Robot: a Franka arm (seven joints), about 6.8 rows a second.
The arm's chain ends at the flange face. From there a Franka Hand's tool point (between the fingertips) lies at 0.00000 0.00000 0.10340 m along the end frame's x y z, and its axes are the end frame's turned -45 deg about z.
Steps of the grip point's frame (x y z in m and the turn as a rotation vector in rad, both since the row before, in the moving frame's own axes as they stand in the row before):
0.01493 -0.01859 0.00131 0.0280 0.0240 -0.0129
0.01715 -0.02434 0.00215 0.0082 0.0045 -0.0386
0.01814 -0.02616 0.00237 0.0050 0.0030 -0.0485
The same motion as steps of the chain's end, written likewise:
-0.00227 -0.01990 0.00138 0.0368 -0.0028 -0.0129
-0.00480 -0.02841 0.00215 0.0090 -0.0026 -0.0386
-0.00551 -0.03074 0.00237 0.0057 -0.0014 -0.0485

